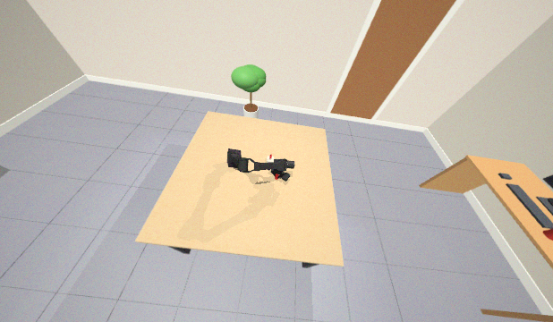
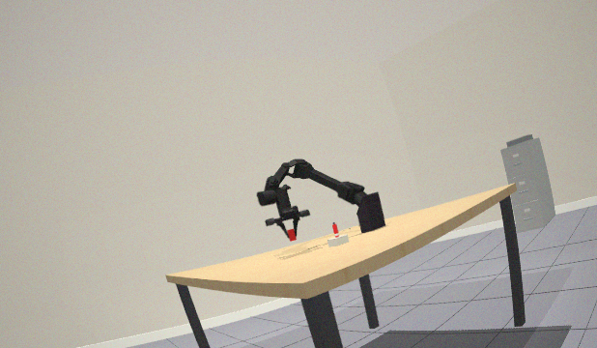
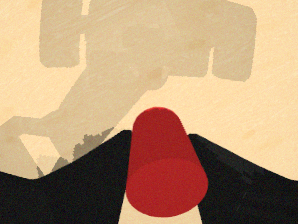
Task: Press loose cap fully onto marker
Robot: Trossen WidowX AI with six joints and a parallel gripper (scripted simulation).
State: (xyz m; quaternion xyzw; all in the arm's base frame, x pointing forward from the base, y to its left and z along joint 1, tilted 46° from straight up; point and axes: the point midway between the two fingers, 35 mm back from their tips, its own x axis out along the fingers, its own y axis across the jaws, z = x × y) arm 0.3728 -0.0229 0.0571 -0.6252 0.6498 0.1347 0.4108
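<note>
The white holder block is 100 mm behind my gripper tip, 190 mm to the left of it and 50 mm below it. Also, from my gripper tip: red cap: 10 mm above.
</note>
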